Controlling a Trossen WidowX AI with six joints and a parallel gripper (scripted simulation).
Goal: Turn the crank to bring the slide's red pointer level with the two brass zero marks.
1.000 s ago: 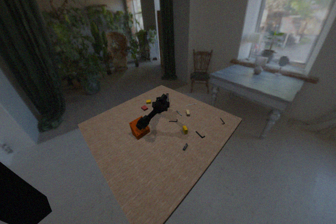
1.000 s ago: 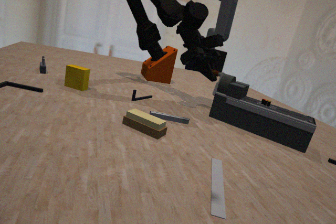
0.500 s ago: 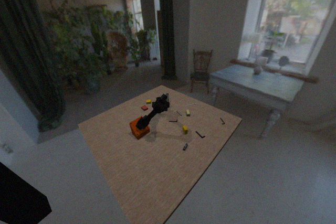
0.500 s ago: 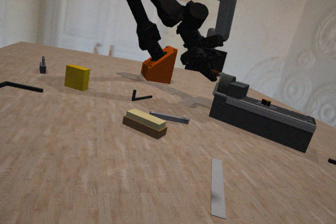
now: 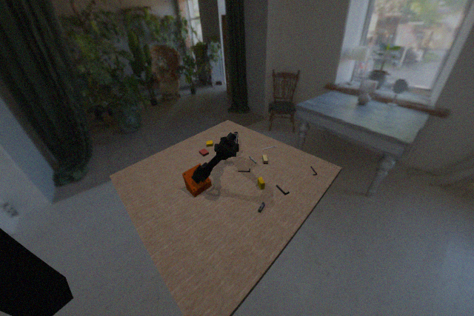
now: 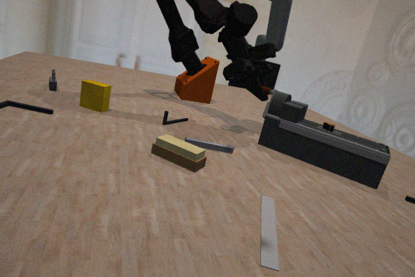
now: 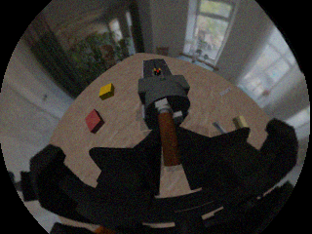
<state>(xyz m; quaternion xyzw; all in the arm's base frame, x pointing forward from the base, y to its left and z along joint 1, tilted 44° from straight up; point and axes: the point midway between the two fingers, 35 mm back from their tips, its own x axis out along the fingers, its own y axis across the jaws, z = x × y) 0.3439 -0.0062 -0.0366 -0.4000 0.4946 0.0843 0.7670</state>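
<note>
Right now the brown crank handle is 2 cm behind my gripper tip, 1 cm to the right of it and 2 cm above it. Also, from my gripper tip: red pointer: 13 cm ahead, 8 cm to the left, 1 cm below; red block: 7 cm behind, 23 cm to the left, 8 cm below; grey bar: 9 cm ahead, 18 cm to the right, 9 cm below.
</note>
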